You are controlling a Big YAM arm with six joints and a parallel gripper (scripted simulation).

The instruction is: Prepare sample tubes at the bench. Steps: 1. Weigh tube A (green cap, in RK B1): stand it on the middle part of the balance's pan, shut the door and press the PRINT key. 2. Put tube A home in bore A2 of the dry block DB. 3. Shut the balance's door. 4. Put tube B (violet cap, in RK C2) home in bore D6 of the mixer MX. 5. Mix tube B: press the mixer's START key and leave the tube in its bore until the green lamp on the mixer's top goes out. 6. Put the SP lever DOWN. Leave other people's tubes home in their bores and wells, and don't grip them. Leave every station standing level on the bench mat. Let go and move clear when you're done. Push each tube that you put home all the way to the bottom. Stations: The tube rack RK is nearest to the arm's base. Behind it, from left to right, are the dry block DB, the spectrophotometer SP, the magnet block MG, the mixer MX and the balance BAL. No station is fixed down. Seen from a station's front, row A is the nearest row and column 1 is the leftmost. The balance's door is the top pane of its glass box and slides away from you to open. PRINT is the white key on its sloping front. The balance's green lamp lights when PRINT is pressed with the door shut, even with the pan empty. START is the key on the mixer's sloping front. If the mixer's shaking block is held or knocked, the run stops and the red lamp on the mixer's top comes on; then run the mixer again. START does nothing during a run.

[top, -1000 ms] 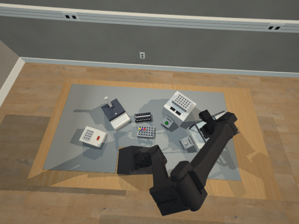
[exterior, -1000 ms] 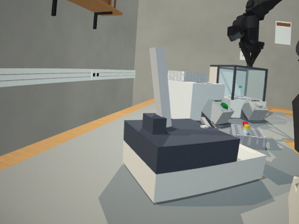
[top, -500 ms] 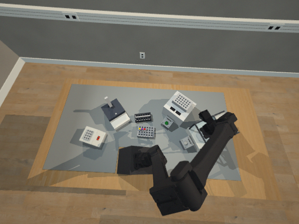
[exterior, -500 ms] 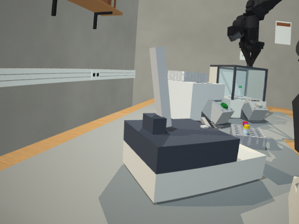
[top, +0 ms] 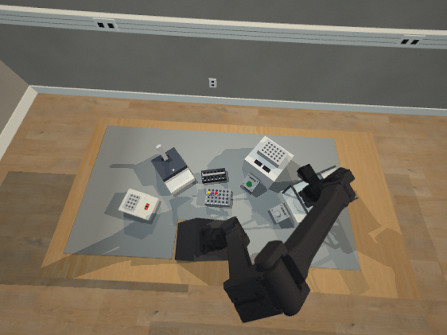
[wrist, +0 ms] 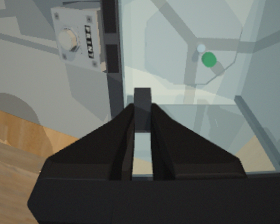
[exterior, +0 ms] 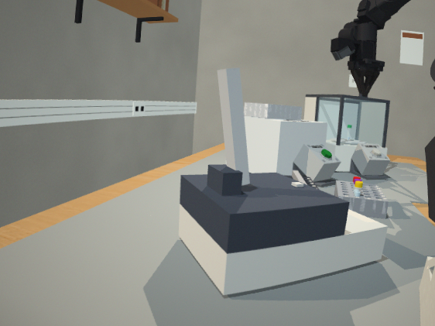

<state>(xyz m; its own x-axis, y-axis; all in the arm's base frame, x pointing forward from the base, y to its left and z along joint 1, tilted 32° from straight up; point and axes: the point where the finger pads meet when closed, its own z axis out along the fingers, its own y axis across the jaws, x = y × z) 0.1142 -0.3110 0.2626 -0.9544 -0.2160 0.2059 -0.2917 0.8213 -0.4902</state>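
Now: the balance door 3 cm to the right of my hand, 1 cm below it and 1 cm ahead of it. From my hand the other things lie so: eight-sided pan: 14 cm below, 6 cm to the right, 2 cm ahead; then print key: 15 cm below, 9 cm to the left, 3 cm behind; then mixer block: 26 cm ahead, 7 cm to the left, 7 cm below.
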